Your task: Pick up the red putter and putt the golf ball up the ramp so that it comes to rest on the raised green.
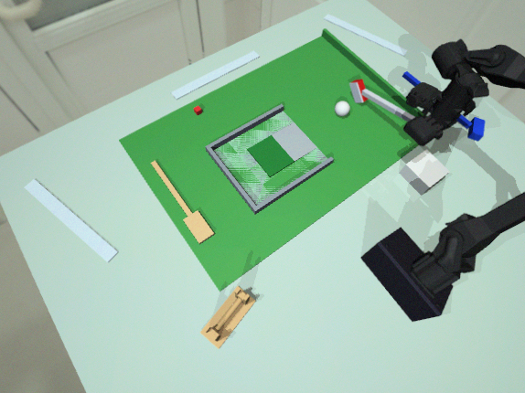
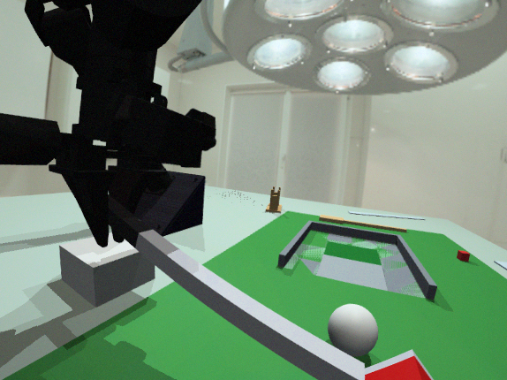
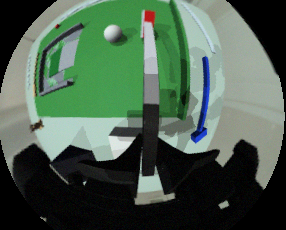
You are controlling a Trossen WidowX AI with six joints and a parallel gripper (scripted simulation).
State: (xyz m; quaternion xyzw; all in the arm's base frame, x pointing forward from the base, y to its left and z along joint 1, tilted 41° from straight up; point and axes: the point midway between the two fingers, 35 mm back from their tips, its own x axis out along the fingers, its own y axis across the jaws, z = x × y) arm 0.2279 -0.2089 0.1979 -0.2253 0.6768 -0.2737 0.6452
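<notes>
My gripper tip is 6 cm past the white block, 4 cm to the right of it and 5 cm above it. Also, from my gripper tip: red putter: 12 cm ahead, 1 cm below; blue putter: 5 cm ahead, 21 cm to the right, 6 cm below; white golf ball: 21 cm ahead, 7 cm to the left, 5 cm below.
</notes>
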